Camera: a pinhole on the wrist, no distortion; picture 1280 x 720 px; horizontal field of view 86.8 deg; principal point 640.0 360.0 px. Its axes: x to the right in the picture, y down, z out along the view. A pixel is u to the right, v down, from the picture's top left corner.
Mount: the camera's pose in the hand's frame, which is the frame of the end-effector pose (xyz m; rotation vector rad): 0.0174 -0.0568 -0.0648 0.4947 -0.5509 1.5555
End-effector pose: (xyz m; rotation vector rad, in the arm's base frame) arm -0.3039 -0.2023 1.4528 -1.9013 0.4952 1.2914
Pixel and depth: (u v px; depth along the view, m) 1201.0 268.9 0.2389
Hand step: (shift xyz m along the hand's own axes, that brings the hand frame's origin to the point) 0.0341 -0.0471 0.2466
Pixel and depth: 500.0 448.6 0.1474
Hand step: -0.0027 -0.1723 0.0316
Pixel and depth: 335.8 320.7 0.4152
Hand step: 0.0447 -0.4587 0.1486
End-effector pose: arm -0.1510 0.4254 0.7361 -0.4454 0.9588 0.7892
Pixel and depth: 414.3 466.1 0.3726
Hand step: -0.0404 -0.3862 0.1493
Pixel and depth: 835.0 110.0 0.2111
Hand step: 0.0881 -0.1364 0.1426
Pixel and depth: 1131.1 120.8 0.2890
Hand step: 0.1025 -0.0665 0.2966
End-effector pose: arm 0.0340 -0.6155 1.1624 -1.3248 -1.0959 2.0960
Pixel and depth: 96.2 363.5 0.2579
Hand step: 0.0232 -0.3788 0.0108
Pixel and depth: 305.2 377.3 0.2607
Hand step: 0.0134 -0.3192 0.0609
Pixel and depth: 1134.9 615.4 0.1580
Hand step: -0.0514 -0.0653 0.1277
